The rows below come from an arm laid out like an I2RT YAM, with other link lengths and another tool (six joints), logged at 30 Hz.
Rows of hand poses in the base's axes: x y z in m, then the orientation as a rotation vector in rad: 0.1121, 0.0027, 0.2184, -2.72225, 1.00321, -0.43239; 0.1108, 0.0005, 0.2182, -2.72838, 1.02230, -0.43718; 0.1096, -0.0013, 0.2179, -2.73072, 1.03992, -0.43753; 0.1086, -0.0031, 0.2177, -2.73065, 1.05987, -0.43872; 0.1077, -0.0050, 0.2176, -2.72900, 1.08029, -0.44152; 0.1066, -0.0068, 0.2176, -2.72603, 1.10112, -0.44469; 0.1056, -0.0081, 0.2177, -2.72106, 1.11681, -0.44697; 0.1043, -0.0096, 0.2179, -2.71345, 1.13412, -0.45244; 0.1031, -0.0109, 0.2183, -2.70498, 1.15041, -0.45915; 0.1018, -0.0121, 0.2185, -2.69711, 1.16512, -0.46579; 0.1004, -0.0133, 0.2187, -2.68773, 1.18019, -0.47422; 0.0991, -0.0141, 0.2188, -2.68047, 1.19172, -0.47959; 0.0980, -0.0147, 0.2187, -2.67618, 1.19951, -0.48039; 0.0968, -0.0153, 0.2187, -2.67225, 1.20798, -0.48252; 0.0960, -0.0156, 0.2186, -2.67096, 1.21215, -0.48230; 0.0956, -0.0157, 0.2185, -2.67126, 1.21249, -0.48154; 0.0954, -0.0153, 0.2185, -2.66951, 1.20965, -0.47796; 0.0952, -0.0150, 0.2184, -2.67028, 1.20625, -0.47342; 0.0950, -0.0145, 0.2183, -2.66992, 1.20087, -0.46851; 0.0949, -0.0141, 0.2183, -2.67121, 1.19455, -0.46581; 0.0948, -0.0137, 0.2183, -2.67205, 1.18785, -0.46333; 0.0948, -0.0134, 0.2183, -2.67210, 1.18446, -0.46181; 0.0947, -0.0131, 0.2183, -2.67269, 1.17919, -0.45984; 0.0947, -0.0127, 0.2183, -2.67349, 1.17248, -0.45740
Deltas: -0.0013, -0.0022, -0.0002, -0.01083, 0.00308, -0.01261; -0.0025, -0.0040, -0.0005, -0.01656, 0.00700, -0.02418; -0.0035, -0.0058, -0.0007, -0.02108, 0.00994, -0.03761; -0.0044, -0.0077, -0.0008, -0.02501, 0.01146, -0.05164; -0.0055, -0.0095, -0.0008, -0.02815, 0.01238, -0.06609; -0.0065, -0.0108, -0.0007, -0.02821, 0.01209, -0.07729; -0.0078, -0.0123, -0.0005, -0.02760, 0.00931, -0.09017; -0.0090, -0.0136, -0.0001, -0.02656, 0.00532, -0.10261; -0.0103, -0.0148, 0.0001, -0.02575, 0.00134, -0.11393; -0.0117, -0.0160, 0.0003, -0.02448, -0.00414, -0.12588; -0.0130, -0.0168, 0.0004, -0.02312, -0.00773, -0.13495; -0.0141, -0.0174, 0.0003, -0.02172, -0.00830, -0.14076; -0.0153, -0.0180, 0.0003, -0.02130, -0.00934, -0.14709; -0.0161, -0.0183, 0.0002, -0.02119, -0.00888, -0.15000; -0.0165, -0.0184, 0.0001, -0.02125, -0.00826, -0.15012; -0.0167, -0.0180, 0.0001, -0.01772, -0.00749, -0.14819; -0.0169, -0.0177, 0.0000, -0.01584, -0.00529, -0.14545; -0.0171, -0.0172, -0.0001, -0.01236, -0.00372, -0.14152; -0.0172, -0.0168, -0.0001, -0.01088, -0.00294, -0.13693; -0.0173, -0.0164, -0.0001, -0.00901, -0.00254, -0.13216; -0.0173, -0.0161, -0.0001, -0.00765, -0.00232, -0.12978; -0.0174, -0.0158, -0.0001, -0.00613, -0.00201, -0.12603; -0.0174, -0.0154, -0.0001, -0.00427, -0.00163, -0.12126
